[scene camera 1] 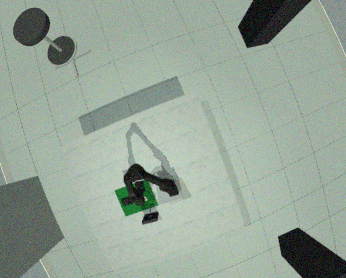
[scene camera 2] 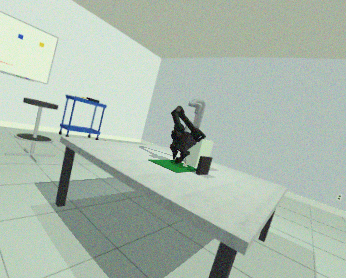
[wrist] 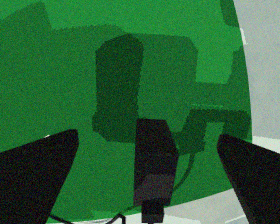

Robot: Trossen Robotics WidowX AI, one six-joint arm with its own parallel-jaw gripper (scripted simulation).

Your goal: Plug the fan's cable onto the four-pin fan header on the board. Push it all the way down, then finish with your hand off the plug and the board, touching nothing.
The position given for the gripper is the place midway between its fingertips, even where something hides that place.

The gripper [wrist: 149,140] is open and holds nothing. Also in view: a green board [wrist: 97,73] and a dark fan plug [wrist: 156,156].
